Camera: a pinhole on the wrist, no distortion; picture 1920 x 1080 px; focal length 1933.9 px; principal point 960.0 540.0 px. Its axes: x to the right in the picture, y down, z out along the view. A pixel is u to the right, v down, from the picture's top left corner.
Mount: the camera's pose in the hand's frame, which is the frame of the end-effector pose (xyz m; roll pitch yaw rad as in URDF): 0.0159 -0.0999 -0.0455 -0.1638 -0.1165 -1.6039
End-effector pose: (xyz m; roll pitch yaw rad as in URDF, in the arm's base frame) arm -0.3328 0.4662 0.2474 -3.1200 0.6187 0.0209
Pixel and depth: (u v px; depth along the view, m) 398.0 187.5 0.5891
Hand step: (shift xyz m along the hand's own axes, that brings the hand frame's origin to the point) 0.0140 0.1399 0.5293
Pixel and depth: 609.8 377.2 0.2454
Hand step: 0.0379 -0.0279 0.1932
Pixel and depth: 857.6 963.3 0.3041
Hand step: 0.1327 -0.0541 0.2398
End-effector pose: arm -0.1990 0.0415 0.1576 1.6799 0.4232 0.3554
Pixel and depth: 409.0 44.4 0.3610
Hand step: -0.0117 0.0464 0.3113
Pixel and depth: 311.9 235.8 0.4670
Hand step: 0.0265 0.1103 0.4058
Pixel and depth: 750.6 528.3 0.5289
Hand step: 0.1028 0.0149 0.4666
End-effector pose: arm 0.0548 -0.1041 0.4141 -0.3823 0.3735 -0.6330
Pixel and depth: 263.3 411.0 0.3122
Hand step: 0.0511 0.0469 0.2507
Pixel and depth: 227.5 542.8 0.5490
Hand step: 0.1151 0.1664 0.4682
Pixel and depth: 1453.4 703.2 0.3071
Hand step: 0.0901 -0.1455 0.2603
